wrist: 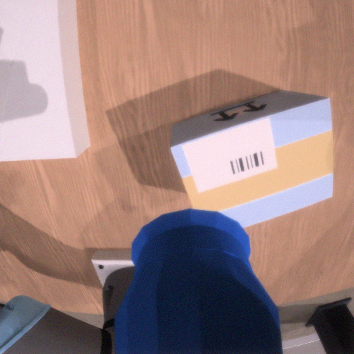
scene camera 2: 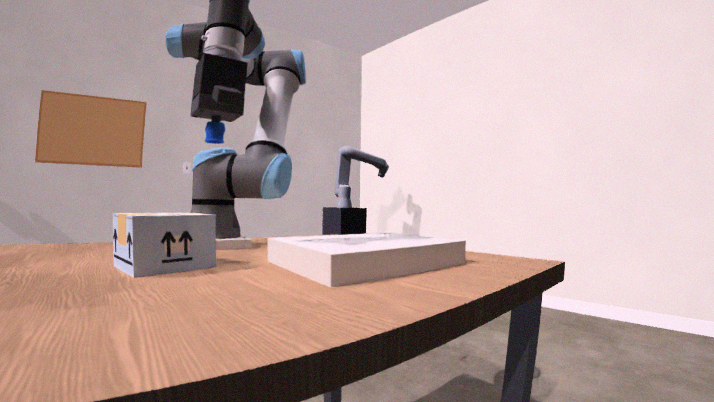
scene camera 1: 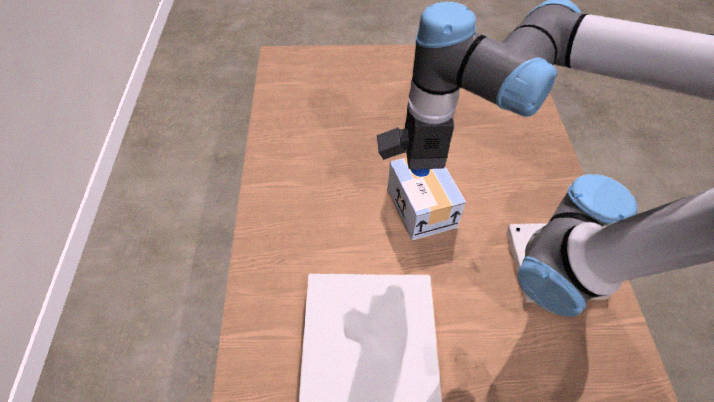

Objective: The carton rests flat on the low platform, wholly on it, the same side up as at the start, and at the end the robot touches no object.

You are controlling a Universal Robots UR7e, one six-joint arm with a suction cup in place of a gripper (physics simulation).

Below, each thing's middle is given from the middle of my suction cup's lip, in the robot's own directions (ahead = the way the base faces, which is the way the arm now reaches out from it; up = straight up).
I see the carton (scene camera 2: 144, 244) 40 mm behind my suction cup, 80 mm to the right of it and 190 mm below it. The rest, counted from my suction cup: low white platform (scene camera 1: 361, 330) 100 mm ahead, 280 mm to the left, 210 mm below.
